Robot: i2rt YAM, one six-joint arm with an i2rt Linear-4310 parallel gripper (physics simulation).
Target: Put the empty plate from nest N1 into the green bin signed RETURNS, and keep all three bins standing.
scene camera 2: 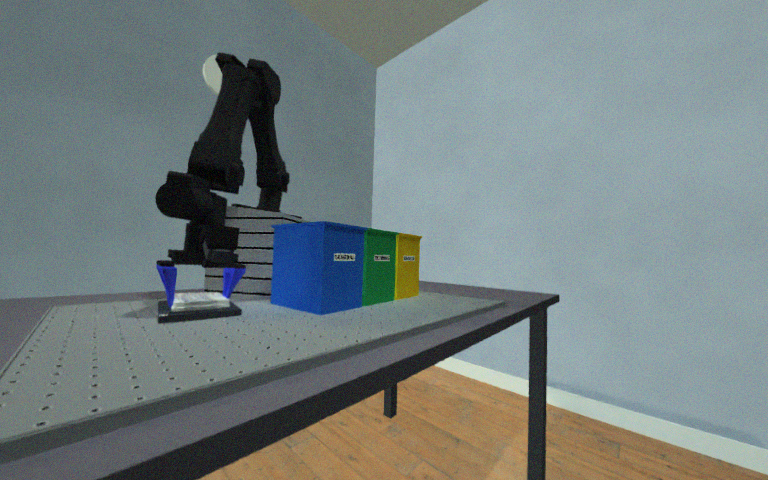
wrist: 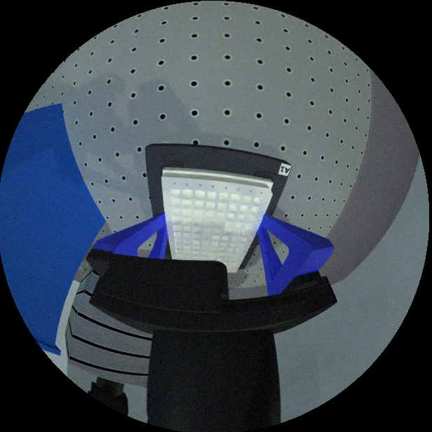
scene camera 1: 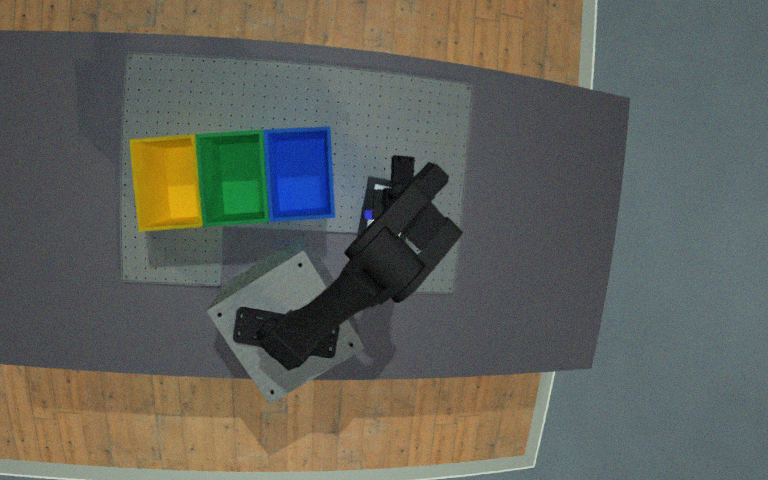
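Pixels of known places: gripper, fingertip midpoint: [scene camera 2: 199, 305]; arm's base, link origin: [scene camera 2: 267, 214] [scene camera 1: 286, 332].
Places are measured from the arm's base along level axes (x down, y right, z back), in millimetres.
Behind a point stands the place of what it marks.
The plate [scene camera 1: 381, 187] {x 207, y 164, z -310 mm} [scene camera 2: 195, 302] {x 208, y 203, z -312 mm} [wrist: 214, 212], pale with a grid of wells, sits level in the dark nest [scene camera 2: 199, 315] {x 227, y 198, z -332 mm} [wrist: 220, 154] right of the bins in the overhead view. An A1 mark shows on the nest's corner. My gripper [scene camera 2: 199, 298] {x 221, y 193, z -270 mm} [wrist: 212, 216] is shut on the plate, with a blue fingertip against each long side. The arm hides most of this in the overhead view. The green bin [scene camera 1: 240, 195] {x 233, y -161, z -227 mm} [scene camera 2: 378, 277] {x 171, y -164, z -355 mm} stands upright between the blue bin [scene camera 1: 299, 195] {x 232, y -23, z -253 mm} [scene camera 2: 342, 285] {x 182, y -45, z -386 mm} [wrist: 37, 200] and yellow bin [scene camera 1: 184, 198] {x 233, y -293, z -196 mm} [scene camera 2: 407, 277] {x 177, y -297, z -322 mm}. Bin signs are too blurred to read.
The blue bin is the bin nearest the nest. The three bins stand side by side on the perforated board [scene camera 1: 396, 107] {x 235, y 166, z -510 mm} [scene camera 2: 254, 345] {x 235, y 157, z -513 mm} [wrist: 210, 100]. The arm's grey base block [scene camera 1: 271, 288] {x 11, y -42, z -79 mm} [scene camera 2: 254, 240] {x 88, y 60, z -103 mm} [wrist: 107, 345] stands near the board and bins.
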